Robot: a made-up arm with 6 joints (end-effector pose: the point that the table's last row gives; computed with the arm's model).
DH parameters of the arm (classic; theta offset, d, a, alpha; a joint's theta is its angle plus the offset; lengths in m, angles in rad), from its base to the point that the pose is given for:
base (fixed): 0.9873 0 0.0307 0
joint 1: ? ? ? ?
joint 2: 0.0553 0 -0.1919 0
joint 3: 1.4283 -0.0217 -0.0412 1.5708
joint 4: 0 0.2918 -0.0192 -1.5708
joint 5: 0 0.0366 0.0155 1.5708
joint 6: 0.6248 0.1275 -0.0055 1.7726
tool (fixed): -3.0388 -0.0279 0 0
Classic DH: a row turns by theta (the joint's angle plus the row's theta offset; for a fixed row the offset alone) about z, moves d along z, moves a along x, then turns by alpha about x.
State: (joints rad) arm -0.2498 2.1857 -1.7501 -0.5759 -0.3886 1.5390
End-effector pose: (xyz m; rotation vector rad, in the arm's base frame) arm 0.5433 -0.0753 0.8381 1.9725 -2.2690 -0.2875
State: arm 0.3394 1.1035 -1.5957 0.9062 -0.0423 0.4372
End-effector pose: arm 0.2312 0.0778 1.2317 -2.1368 1.4686 0.1396
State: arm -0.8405 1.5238 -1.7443 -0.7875 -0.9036 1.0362
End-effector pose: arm 0.2921 -0.1451 1.1511 1.0165 -2.1756 1.5660
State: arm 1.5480 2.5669 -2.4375 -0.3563 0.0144 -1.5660
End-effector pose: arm 0.0044 0.6122 0.8234 -0.4033 0.2512 -3.0659
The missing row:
joint 1: -0.9873 0.7408 -0.0047 -1.5708
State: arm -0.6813 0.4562 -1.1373 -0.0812 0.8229 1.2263
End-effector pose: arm 0.1158 -0.0595 1.0817 -1.0964 2.8109 0.4969
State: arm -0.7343 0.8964 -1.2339 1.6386 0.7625 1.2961
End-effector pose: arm 0.2054 -0.0861 1.1210 -1.4923 0.8207 1.2564
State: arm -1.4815 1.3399 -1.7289 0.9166 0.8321 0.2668
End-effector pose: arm 0.1089 -0.2576 1.1398 0.9451 -2.9375 -0.4847
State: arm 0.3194 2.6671 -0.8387 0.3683 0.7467 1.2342
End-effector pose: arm 0.0980 0.0772 0.4307 0.0647 -0.6279 -1.5755
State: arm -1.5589 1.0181 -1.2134 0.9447 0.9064 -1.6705
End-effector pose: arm 0.1177 -0.2022 1.0273 0.5005 -1.3362 0.3468
